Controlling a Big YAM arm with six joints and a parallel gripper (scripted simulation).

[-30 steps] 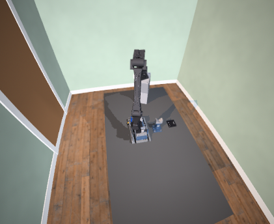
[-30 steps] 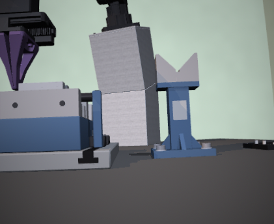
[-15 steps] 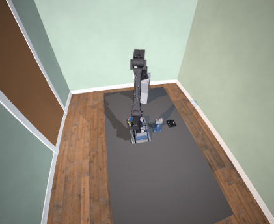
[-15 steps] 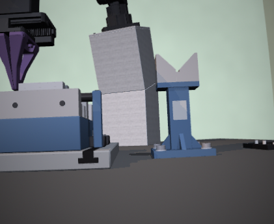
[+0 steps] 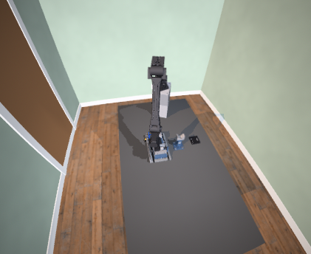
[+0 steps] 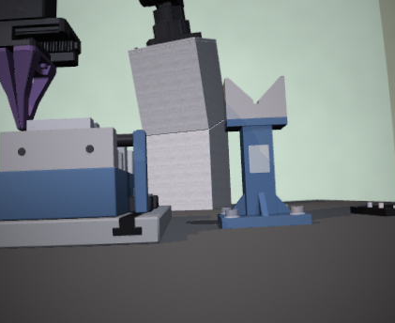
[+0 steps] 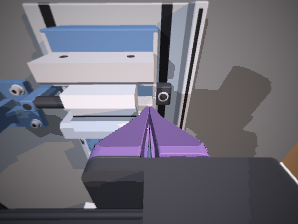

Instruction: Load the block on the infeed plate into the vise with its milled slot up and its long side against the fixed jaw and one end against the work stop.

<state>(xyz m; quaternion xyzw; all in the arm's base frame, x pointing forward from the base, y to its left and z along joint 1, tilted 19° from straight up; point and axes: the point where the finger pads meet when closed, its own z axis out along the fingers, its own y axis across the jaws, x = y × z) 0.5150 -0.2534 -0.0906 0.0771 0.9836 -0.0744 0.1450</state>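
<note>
My gripper is now 1 cm short of the part, 4 cm to the right of it and 1 cm above it. Also, from my hand: dark work stop rod: 2 cm ahead, 9 cm to the left, 2 cm below; moving jaw: 2 cm behind, 5 cm to the left, 3 cm below; fixed jaw: 4 cm ahead, 4 cm to the left, 3 cm below.
</note>
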